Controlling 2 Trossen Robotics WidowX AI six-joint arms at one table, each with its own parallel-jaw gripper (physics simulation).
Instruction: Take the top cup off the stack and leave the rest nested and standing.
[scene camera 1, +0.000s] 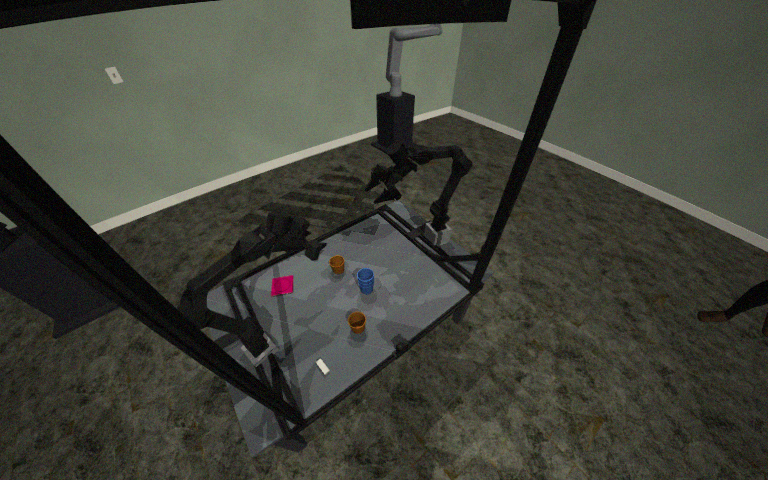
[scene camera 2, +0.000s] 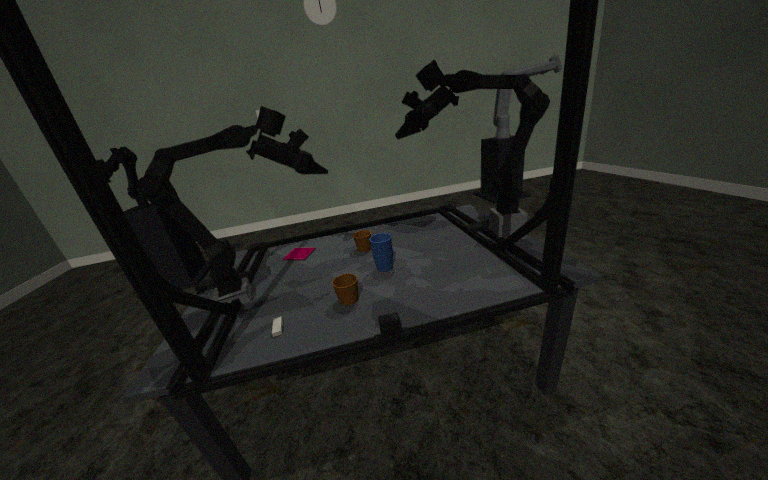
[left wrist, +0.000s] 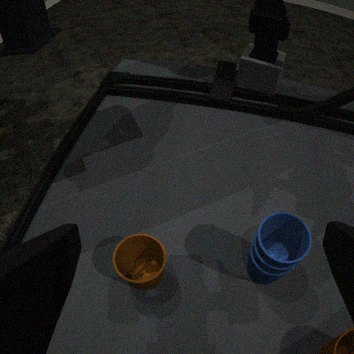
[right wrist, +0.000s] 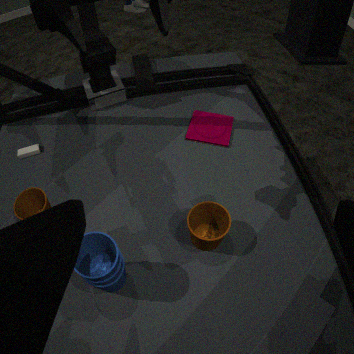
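Where they show: left gripper, between the fingertips: (scene camera 1: 318, 238) (scene camera 2: 324, 170) (left wrist: 205, 237) (right wrist: 126, 42); right gripper, between the fingertips: (scene camera 1: 369, 196) (scene camera 2: 396, 137) (right wrist: 215, 214); left arm's base, origin of its link: (scene camera 1: 258, 346) (scene camera 2: 230, 288) (right wrist: 101, 82); right arm's base, origin of its link: (scene camera 1: 438, 226) (scene camera 2: 507, 210) (left wrist: 263, 54).
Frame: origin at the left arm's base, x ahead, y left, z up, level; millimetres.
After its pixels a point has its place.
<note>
A stack of nested blue cups (scene camera 1: 365, 281) @[x 465, y -143, z 67 mm] (scene camera 2: 382, 253) (left wrist: 275, 257) @[x 487, y -126, z 8 mm] (right wrist: 106, 270) @[x 496, y -118, z 8 mm] stands upright near the middle of the table, open ends up. Several rims show close together, and the top cup's inside is visible in the wrist views. My left gripper (scene camera 1: 314, 237) @[x 382, y 0, z 299 mm] (scene camera 2: 326, 171) @[x 382, y 0, z 299 mm] (left wrist: 205, 237) @[x 382, y 0, z 299 mm] is open and empty, above the table to the left of the stack. My right gripper (scene camera 1: 372, 195) @[x 631, y -35, z 364 mm] (scene camera 2: 398, 136) @[x 631, y -35, z 364 mm] (right wrist: 215, 214) @[x 631, y -35, z 364 mm] is open and empty, high above the table's back side. Neither gripper touches the stack.
An orange cup (scene camera 1: 337, 264) @[x 499, y 87, z -32 mm] (scene camera 2: 362, 241) @[x 472, y 34, z 7 mm] (left wrist: 140, 261) @[x 503, y 72, z -39 mm] (right wrist: 208, 226) @[x 470, y 78, z -39 mm] stands behind the stack. Another orange cup (scene camera 1: 357, 322) @[x 339, y -206, z -37 mm] (scene camera 2: 345, 289) @[x 317, y -257, z 17 mm] (right wrist: 31, 204) @[x 300, y -232, z -16 mm] stands nearer the front. A pink square (scene camera 1: 282, 285) @[x 242, y 196, z -34 mm] (scene camera 2: 299, 254) @[x 240, y 183, z -34 mm] (right wrist: 210, 128) @[x 250, y 196, z -34 mm] lies back left, a white block (scene camera 1: 322, 366) @[x 121, y -234, z -30 mm] (scene camera 2: 276, 326) @[x 120, y -239, z -30 mm] (right wrist: 29, 151) @[x 131, y -228, z -31 mm] front left.
</note>
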